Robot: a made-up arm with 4 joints.
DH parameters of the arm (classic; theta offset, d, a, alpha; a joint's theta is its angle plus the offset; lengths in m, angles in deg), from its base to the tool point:
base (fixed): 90 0.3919 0.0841 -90
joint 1: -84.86 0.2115 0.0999 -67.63
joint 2: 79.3 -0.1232 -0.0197 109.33
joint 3: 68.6 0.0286 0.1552 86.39
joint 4: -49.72 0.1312 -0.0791 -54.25
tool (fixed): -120.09 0.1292 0 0
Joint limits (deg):
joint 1: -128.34..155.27
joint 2: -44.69..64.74
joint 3: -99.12..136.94
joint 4: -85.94..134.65
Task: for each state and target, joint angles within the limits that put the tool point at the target. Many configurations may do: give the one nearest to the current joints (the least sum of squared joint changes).
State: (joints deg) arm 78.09 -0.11 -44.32 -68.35
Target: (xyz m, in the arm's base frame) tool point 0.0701 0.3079 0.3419
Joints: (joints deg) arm 70.45 5.72 -10.89 -79.59
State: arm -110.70 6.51 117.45 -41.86
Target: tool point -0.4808 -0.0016 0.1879
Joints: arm -128.34 -19.34 117.64 4.31
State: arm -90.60 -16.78 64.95 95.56
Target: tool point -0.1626 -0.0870 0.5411
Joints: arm -65.45 -10.42 68.86 104.09
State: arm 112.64 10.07 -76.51 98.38
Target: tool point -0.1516 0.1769 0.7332
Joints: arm 83.05 10.35 -91.47 88.33
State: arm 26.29 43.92 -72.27 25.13
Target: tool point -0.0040 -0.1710 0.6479
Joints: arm 14.96 42.06 -82.80 36.84
